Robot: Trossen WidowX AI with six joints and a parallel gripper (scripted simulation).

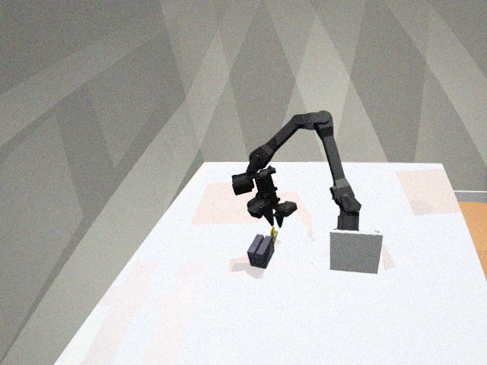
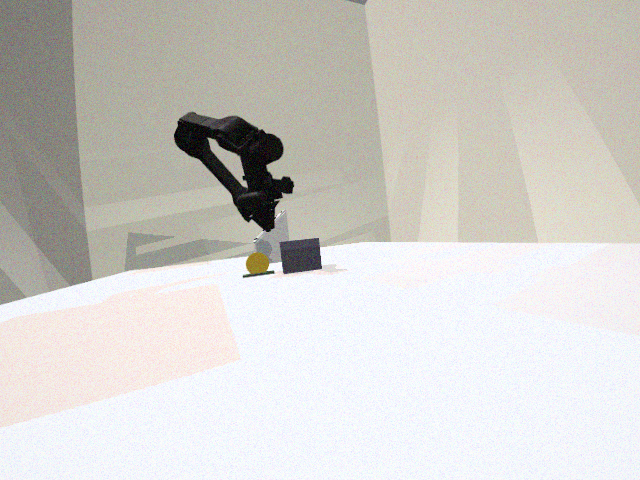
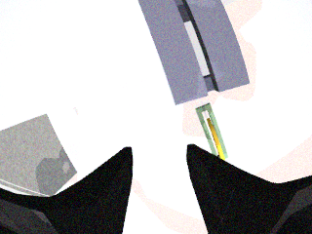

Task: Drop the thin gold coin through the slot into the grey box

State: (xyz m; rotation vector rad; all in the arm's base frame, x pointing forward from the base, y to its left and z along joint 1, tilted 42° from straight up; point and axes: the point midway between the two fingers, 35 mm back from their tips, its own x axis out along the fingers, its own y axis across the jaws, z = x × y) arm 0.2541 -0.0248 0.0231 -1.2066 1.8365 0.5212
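Now: gripper tip 40 mm short of the gold coin, 40 mm to the left of it and 80 mm above it.
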